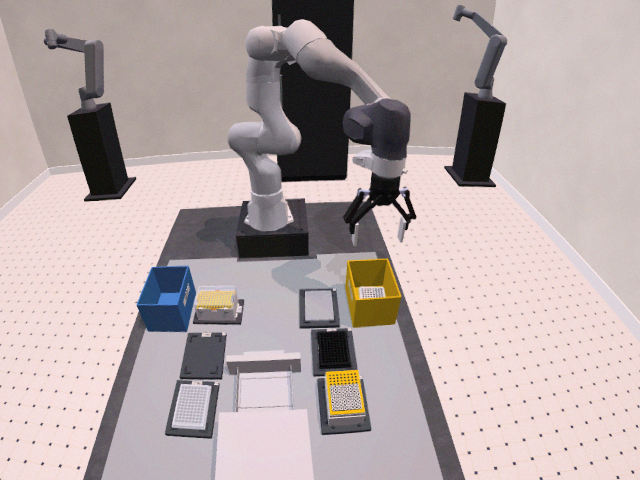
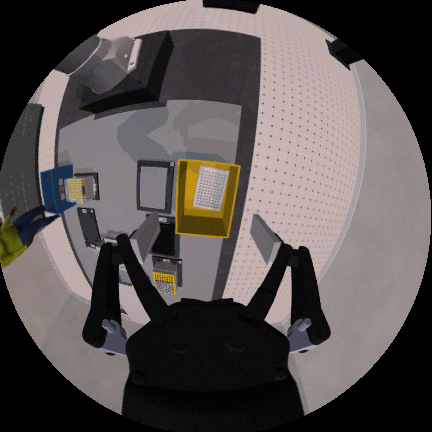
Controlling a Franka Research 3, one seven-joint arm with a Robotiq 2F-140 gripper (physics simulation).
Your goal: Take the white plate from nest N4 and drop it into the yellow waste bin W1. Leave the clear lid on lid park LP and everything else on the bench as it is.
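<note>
A white plate (image 1: 372, 292) (image 2: 211, 188) with a grid of wells lies inside the yellow waste bin (image 1: 375, 311) (image 2: 204, 226), at its bottom. My gripper (image 1: 378, 233) (image 2: 205, 222) is open with its fingers wide apart and empty. It hangs well above the bin, apart from it and from the plate. A dark-framed nest with a pale, flat clear lid (image 1: 318, 304) (image 2: 153, 187) is beside the bin, on its left. I cannot read the nest labels, so I cannot tell which one is N4.
A blue bin (image 1: 168, 313), a yellow tip rack (image 1: 216, 300), an empty dark nest (image 1: 204, 355), another white plate (image 1: 191, 405), a black plate (image 1: 333, 348), a yellow-and-white tip rack (image 1: 345, 395) and a white device (image 1: 263, 444) stand on the bench.
</note>
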